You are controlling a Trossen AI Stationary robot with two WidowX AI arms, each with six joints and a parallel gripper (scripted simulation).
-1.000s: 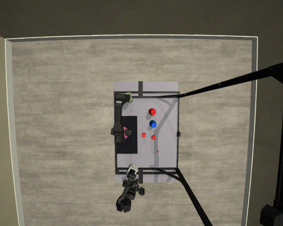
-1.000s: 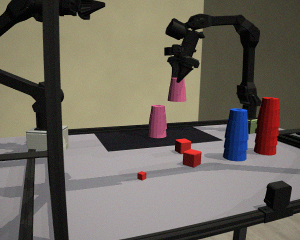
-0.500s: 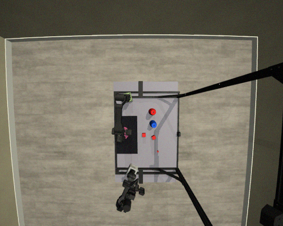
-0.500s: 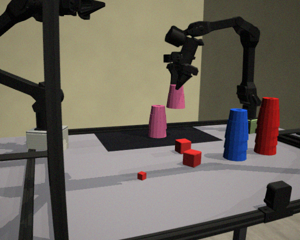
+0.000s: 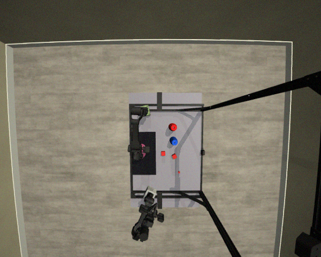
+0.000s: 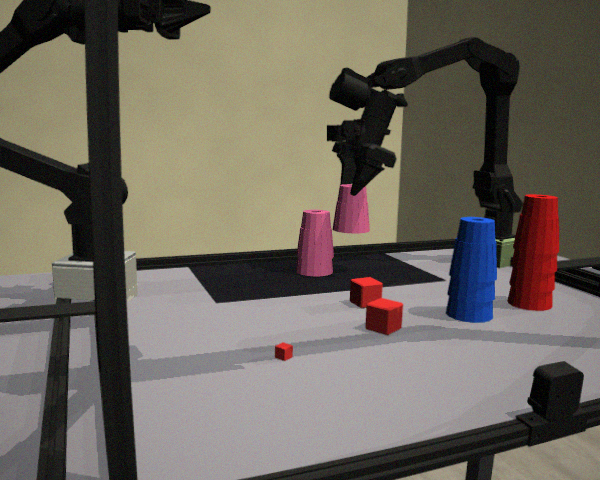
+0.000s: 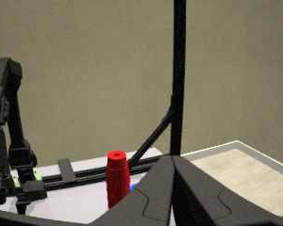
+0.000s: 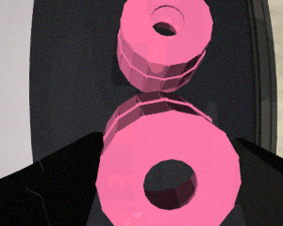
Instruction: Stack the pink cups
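Now: the black mat 8 cm to the left of my right hand and 19 cm below it. Also, from my right hand: red cube 36 cm behind, 30 cm to the left, 18 cm below.
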